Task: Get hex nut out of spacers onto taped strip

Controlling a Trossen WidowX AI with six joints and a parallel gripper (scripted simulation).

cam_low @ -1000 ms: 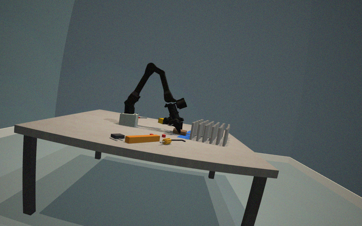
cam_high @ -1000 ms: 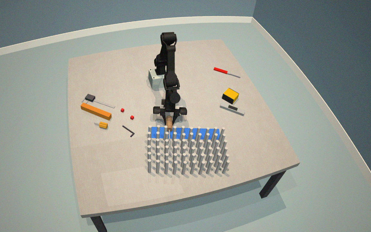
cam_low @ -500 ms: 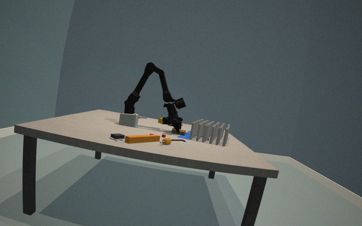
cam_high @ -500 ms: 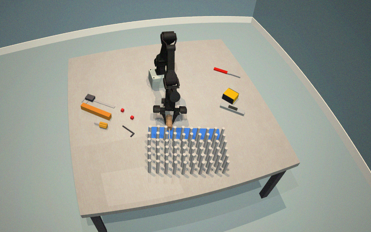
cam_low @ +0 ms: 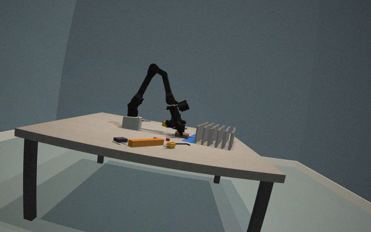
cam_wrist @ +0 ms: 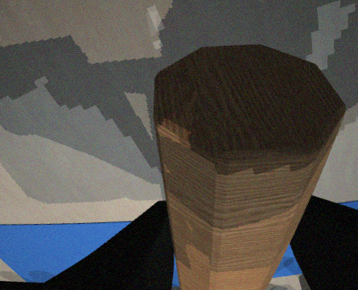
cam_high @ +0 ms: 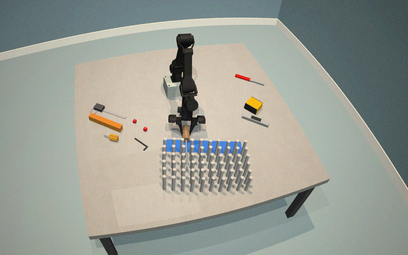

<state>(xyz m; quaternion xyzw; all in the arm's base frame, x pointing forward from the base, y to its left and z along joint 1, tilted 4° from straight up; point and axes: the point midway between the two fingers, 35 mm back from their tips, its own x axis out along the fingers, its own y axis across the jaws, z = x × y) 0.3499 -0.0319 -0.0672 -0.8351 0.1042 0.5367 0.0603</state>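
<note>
Now: the blue taped strip 8 cm ahead of my gripper tip, 7 cm to the left of it and 1 cm below it. Also, from my gripper tip: orange-handled tool: 39 cm to the right, 6 cm behind; hex nut: 20 cm ahead, 5 cm to the right, 1 cm below; black hex key: 23 cm to the right, 2 cm ahead, 1 cm below.
</note>
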